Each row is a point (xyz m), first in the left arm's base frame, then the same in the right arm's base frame.
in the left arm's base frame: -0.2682 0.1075 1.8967
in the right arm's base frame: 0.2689 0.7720 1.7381
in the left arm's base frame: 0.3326 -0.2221 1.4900
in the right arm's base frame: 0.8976 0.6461 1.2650
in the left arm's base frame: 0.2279 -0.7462 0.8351
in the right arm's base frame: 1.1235 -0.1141 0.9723
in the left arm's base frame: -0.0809 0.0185 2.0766
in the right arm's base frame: 0.4807 0.9167 1.8359
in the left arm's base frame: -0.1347 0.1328 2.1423
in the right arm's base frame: 0.3692 0.9983 1.8704
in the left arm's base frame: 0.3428 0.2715 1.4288
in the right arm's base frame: 0.5649 0.9282 1.0260
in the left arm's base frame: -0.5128 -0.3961 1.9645
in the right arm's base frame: 0.4380 0.3645 2.0894
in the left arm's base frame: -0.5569 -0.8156 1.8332
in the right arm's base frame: 0.6800 0.0014 2.1584
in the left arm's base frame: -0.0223 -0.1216 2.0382
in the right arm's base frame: 0.6155 0.8370 1.8311
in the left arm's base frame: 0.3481 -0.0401 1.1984
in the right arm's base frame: 0.7614 0.6025 0.9520
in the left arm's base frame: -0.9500 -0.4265 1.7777
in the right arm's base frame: 0.1244 0.0096 2.1406
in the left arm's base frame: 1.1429 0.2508 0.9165
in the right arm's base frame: 1.1205 1.0415 0.2634
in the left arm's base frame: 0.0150 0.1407 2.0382
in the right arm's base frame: 0.4645 1.0222 1.7166
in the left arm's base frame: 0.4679 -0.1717 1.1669
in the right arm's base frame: 0.9356 0.5641 0.9228
